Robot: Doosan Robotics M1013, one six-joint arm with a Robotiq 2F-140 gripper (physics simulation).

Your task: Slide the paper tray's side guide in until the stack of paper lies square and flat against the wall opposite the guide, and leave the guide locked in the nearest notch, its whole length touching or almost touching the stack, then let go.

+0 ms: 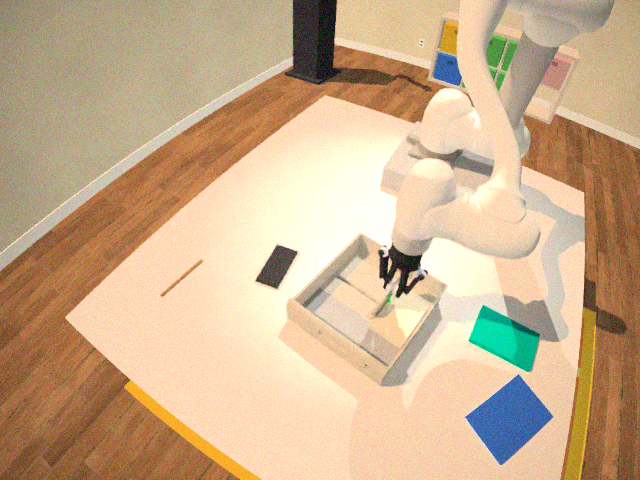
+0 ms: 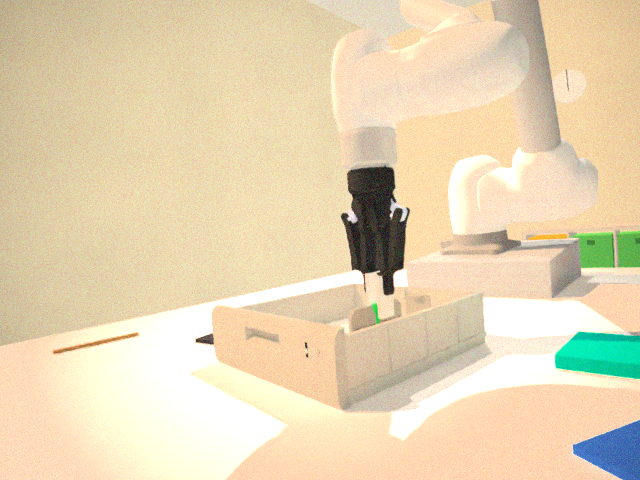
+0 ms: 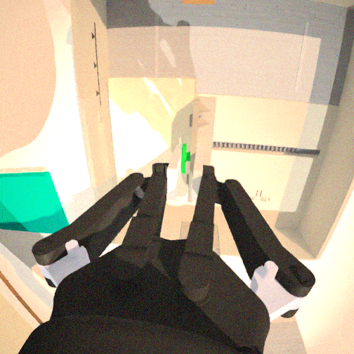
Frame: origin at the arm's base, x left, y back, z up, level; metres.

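Where they show: gripper, fingertip midpoint: (image 1: 389, 298) (image 2: 380, 315); arm's base at its link origin: (image 1: 435, 152) (image 2: 480, 249).
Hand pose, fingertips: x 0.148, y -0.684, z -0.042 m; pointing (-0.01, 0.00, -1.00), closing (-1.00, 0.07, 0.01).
Each offset is from my fingertips to the centre of the thing. "*": to the spot under its first point.
The beige paper tray @(dz -0.011, dx -0.041, dy -0.034 m) (image 1: 336, 333) (image 2: 279, 356) (image 3: 100, 140) stands on the table. Its side guide @(dz -0.013, dx +0.004, dy -0.006 m) (image 1: 379, 308) (image 2: 361, 318) (image 3: 204, 130) is upright inside, beside a notched strip (image 3: 265, 147). A green tab @(* dz +0.023, dx +0.003, dy -0.015 m) (image 1: 389, 298) (image 2: 375, 312) (image 3: 184, 160) shows at the guide's latch. The pale yellow paper stack @(dz -0.030, dx +0.049, dy -0.015 m) (image 1: 392, 330) (image 3: 145, 100) lies between guide and opposite wall. Its visible end looks square, its edge close to the guide; glare hides whether it is flat. My gripper (image 1: 391, 290) (image 2: 377, 286) (image 3: 189, 157) points down over the latch, its fingertips a small gap apart, holding nothing.
A teal block @(dz -0.050, dx +0.349, dy +0.111 m) (image 1: 504, 338) (image 2: 599, 353) (image 3: 30, 202) and a blue square @(* dz -0.051, dx +0.440, dy -0.109 m) (image 1: 509, 418) (image 2: 615, 449) lie on the tray's stack side. A dark flat item @(dz -0.055, dx -0.344, dy -0.062 m) (image 1: 277, 266) and a thin brown stick @(dz -0.055, dx -0.551, dy -0.276 m) (image 1: 181, 277) (image 2: 96, 343) lie on the other side.
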